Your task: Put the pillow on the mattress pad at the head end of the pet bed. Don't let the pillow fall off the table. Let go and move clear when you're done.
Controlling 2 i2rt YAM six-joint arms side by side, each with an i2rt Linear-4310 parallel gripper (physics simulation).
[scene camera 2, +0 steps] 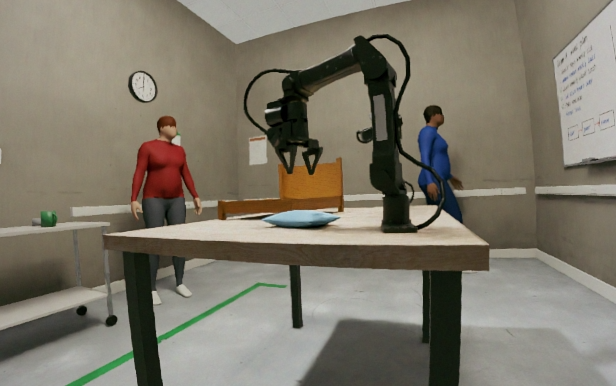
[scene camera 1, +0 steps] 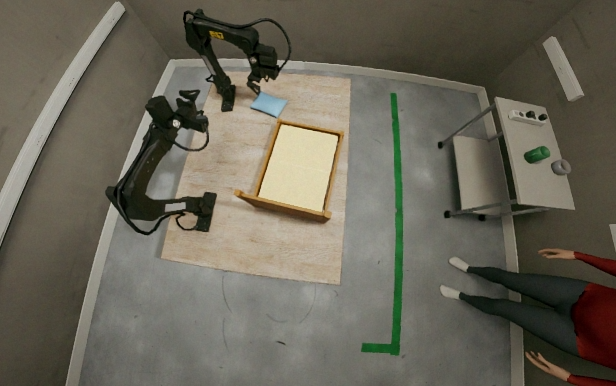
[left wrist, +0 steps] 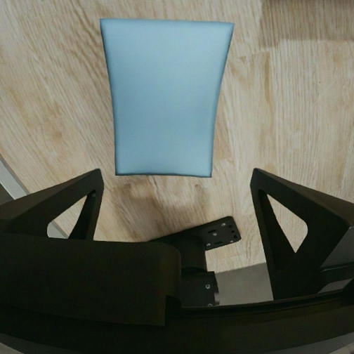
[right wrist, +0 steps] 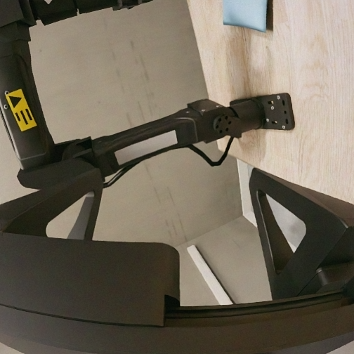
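The light blue pillow (scene camera 1: 269,104) (scene camera 2: 301,218) (left wrist: 165,100) (right wrist: 246,14) lies flat on the wooden table (scene camera 1: 225,160) (scene camera 2: 300,254), outside the pet bed, near its low end. The pale yellow mattress pad (scene camera 1: 300,165) lies inside the bed's wooden frame and is bare. The tall headboard (scene camera 1: 282,206) (scene camera 2: 311,182) stands at the bed's other end, away from the pillow. My left gripper (scene camera 1: 256,91) (scene camera 2: 301,173) (left wrist: 176,176) is open and empty, pointing down above the pillow; its fingertips straddle the line of one short edge in the left wrist view. My right gripper (scene camera 1: 202,105) (right wrist: 175,176) is open and empty, raised beyond the table's edge.
The low end board (scene camera 1: 311,128) (scene camera 2: 250,206) of the bed faces the pillow. My left arm's base (scene camera 1: 227,98) (scene camera 2: 397,215) stands beside the pillow. A white cart (scene camera 1: 547,192) with a green mug (scene camera 1: 537,154) and two people stand away from the table.
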